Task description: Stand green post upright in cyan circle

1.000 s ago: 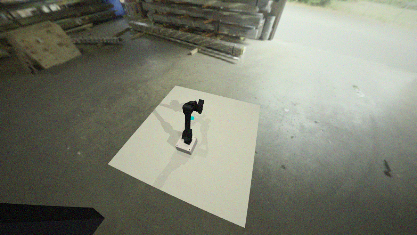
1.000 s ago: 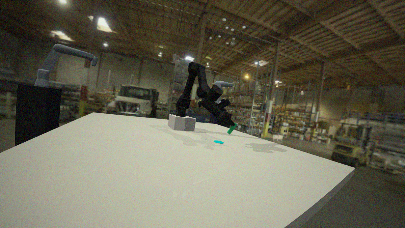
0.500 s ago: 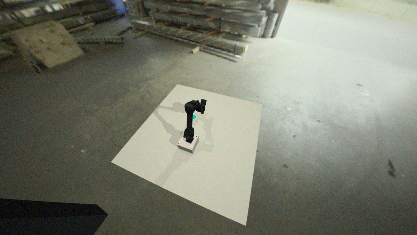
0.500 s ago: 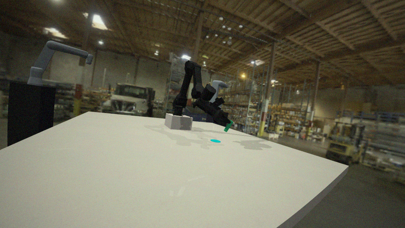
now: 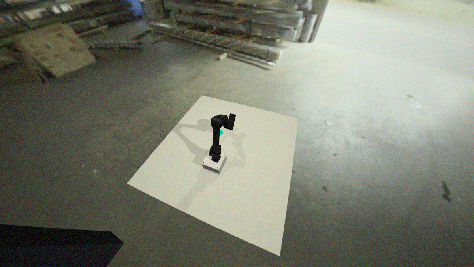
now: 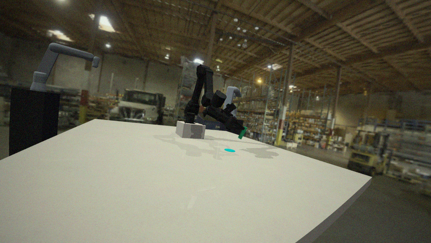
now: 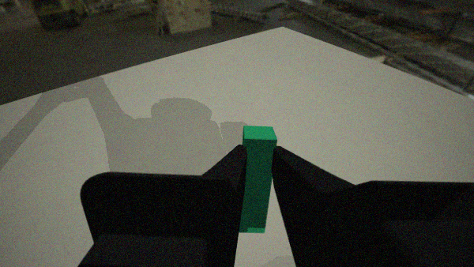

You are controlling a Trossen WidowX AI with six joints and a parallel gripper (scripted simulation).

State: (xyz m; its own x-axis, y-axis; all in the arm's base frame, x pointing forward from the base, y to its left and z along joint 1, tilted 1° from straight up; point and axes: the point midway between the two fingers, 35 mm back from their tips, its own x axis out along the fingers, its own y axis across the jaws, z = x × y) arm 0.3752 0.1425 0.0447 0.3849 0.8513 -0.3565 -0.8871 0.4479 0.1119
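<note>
Now: gripper tip 13 cm above the cyan circle, 6 cm past it and 2 cm to the left of it. Also, from my gripper tip: green post (2 cm below).
</note>
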